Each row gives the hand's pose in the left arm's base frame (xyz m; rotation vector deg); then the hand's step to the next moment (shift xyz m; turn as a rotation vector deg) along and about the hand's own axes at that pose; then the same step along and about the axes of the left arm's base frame.
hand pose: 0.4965 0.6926 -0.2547 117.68 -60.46 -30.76
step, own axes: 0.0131 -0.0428 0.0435 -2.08 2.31 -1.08
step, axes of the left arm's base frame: 0.0009 -0.0133 -0.0610 -1.66 1.30 2.53
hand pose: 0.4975 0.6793 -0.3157 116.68 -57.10 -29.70
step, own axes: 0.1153 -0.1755 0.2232 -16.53 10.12 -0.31
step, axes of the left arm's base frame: 0.0094 -0.1321 -0.2764 -14.59 9.48 8.55
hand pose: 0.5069 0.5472 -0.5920 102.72 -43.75 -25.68
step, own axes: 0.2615 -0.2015 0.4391 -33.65 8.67 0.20
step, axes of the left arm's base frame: -0.0319 -0.4428 -0.3236 -26.87 21.22 5.94
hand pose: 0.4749 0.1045 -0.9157 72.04 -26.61 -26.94
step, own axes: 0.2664 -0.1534 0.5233 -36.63 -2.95 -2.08
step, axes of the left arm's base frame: -0.0946 -0.5995 -0.0015 -28.94 21.92 -6.07
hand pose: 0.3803 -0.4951 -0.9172 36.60 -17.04 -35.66
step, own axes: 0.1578 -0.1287 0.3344 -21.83 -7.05 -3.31
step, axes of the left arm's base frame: -0.0817 -0.3342 0.1868 -18.70 10.68 -8.57
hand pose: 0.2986 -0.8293 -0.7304 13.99 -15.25 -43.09
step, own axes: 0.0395 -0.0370 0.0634 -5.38 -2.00 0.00
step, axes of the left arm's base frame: -0.0164 -0.0614 0.0539 -5.04 2.35 -1.43
